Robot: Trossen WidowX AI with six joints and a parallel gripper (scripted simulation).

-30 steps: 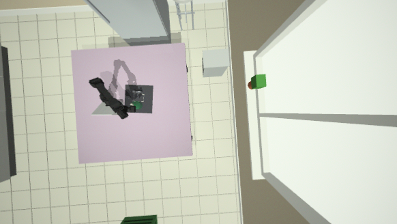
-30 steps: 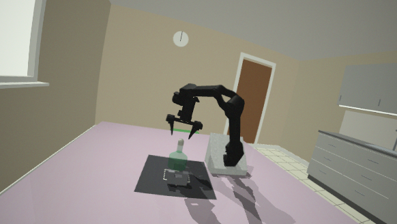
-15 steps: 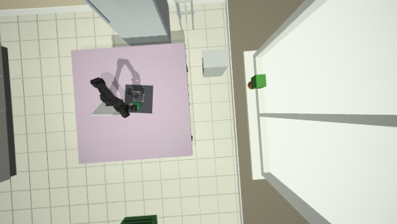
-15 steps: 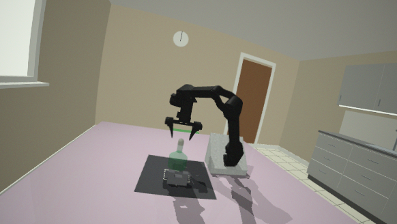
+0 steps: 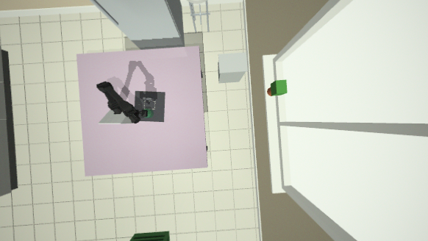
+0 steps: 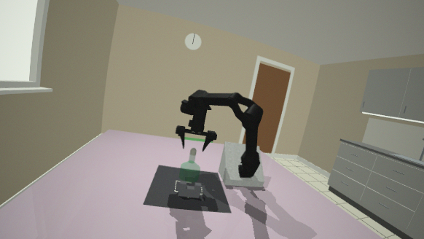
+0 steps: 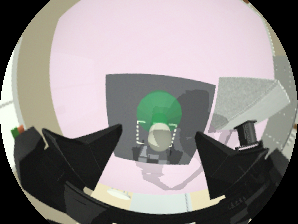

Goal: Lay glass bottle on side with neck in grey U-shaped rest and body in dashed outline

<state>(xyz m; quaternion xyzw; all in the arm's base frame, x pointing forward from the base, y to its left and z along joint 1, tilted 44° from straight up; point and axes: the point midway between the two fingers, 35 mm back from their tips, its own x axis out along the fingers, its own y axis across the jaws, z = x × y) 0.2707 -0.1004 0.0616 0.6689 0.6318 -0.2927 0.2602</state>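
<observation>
Right now my gripper tip is 50 mm above the green glass bottle and 10 mm to the right of it. The rest, counted from my gripper tip: dark mat 140 mm below, 80 mm to the left.
</observation>
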